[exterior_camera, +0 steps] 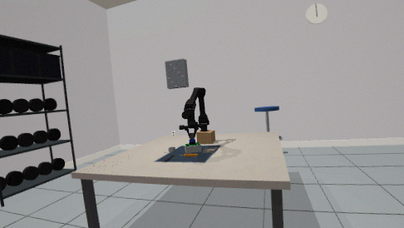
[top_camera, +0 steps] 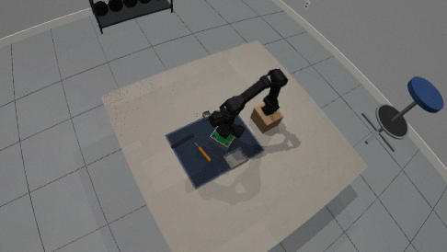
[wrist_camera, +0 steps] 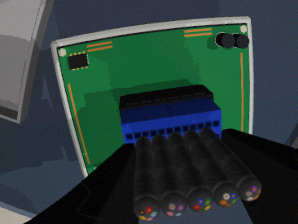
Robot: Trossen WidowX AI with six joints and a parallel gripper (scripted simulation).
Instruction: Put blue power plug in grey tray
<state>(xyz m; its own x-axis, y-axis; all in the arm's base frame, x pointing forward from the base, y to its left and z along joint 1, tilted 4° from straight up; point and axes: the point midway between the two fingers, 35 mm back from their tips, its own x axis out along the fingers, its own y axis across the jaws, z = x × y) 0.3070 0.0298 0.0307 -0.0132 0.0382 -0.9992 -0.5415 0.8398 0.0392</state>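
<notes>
The blue power plug is 20 mm below my gripper tip. From my gripper tip the other things lie so: dark blue mat: 100 mm below, 50 mm ahead; then dark spudger bar: 220 mm ahead, 100 mm below, 80 mm to the right.
</notes>
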